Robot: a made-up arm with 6 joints.
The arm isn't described. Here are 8 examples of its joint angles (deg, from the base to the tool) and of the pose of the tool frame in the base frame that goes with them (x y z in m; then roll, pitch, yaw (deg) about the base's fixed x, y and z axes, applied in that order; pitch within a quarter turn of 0, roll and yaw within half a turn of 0).
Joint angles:
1: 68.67 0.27 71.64 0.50 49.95 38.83
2: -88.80 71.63 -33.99 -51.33 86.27 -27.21
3: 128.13 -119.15 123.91 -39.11 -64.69 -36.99
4: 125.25 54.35 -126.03 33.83 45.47 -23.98
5: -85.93 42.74 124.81 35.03 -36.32 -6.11
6: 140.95 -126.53 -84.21 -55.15 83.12 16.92
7: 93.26 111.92 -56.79 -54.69 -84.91 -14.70
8: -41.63 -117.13 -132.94 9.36 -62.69 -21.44
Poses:
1: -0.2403 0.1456 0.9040 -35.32 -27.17 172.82
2: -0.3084 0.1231 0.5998 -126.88 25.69 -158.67
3: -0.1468 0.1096 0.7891 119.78 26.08 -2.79
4: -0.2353 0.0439 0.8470 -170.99 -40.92 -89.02
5: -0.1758 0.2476 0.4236 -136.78 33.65 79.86
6: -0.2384 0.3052 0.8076 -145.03 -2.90 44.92
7: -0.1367 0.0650 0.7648 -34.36 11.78 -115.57
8: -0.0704 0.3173 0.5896 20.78 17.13 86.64
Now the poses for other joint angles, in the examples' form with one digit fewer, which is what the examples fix.
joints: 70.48 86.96 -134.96 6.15 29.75 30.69
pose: -0.065 0.213 0.866 74.1 -11.6 53.3
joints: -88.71 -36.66 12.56 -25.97 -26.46 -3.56
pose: -0.023 0.239 0.459 72.9 50.6 19.4
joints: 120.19 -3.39 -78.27 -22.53 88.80 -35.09
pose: -0.179 0.119 0.771 118.0 -16.5 -65.6
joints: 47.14 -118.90 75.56 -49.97 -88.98 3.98
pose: -0.043 0.091 0.736 -61.6 60.9 172.1
